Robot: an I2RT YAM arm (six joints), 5 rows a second.
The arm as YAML. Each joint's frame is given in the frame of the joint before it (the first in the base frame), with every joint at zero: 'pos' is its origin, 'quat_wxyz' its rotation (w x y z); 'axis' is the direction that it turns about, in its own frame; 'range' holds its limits. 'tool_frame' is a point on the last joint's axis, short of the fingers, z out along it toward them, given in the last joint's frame.
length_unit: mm
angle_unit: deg
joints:
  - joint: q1
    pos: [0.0, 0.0, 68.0]
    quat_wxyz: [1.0, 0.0, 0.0, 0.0]
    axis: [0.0, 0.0, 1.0]
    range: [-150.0, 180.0]
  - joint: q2
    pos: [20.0, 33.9, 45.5]
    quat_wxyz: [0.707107, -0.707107, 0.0, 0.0]
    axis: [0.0, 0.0, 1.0]
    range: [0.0, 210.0]
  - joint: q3
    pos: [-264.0, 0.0, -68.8]
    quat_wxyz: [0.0, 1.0, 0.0, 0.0]
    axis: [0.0, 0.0, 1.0]
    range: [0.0, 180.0]
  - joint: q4
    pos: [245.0, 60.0, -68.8]
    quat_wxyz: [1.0, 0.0, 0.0, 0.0]
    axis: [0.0, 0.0, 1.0]
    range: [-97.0, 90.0]
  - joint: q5
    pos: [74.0, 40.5, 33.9]
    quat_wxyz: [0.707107, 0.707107, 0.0, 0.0]
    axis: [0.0, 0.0, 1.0]
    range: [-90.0, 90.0]
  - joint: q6
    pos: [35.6, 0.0, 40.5]
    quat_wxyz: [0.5, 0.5, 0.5, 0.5]
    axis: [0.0, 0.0, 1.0]
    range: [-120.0, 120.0]
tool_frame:
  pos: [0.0, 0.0, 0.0]
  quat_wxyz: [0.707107, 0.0, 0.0, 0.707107]
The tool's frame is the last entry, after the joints.
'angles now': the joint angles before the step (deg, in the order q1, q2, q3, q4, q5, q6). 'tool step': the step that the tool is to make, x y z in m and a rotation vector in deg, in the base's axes. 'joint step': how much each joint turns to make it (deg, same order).
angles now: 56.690 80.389 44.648 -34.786 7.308 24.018
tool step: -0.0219 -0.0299 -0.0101 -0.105 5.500 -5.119
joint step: 0.047 -6.652 -6.873 -3.543 -2.769 6.329
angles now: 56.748 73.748 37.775 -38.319 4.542 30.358
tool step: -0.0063 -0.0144 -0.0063 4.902 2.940 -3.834
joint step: -1.566 -4.385 -4.645 2.524 -4.301 3.675
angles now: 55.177 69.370 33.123 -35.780 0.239 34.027
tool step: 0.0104 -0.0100 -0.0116 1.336 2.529 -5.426
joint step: -4.710 1.149 -2.133 2.846 -2.468 1.543
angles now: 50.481 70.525 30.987 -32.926 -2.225 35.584
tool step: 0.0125 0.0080 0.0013 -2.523 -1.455 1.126
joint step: -0.916 4.074 3.135 -0.119 2.020 -2.753
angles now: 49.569 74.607 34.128 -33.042 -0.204 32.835
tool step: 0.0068 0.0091 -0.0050 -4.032 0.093 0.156
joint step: 0.609 4.814 2.640 -0.965 2.559 -0.212
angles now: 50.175 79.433 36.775 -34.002 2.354 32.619
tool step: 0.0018 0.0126 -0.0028 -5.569 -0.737 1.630
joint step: 2.314 4.548 3.361 -2.692 4.109 -0.133
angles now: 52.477 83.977 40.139 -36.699 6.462 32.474
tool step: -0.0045 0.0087 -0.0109 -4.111 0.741 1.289
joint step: 2.483 4.027 0.990 -0.839 1.975 0.950
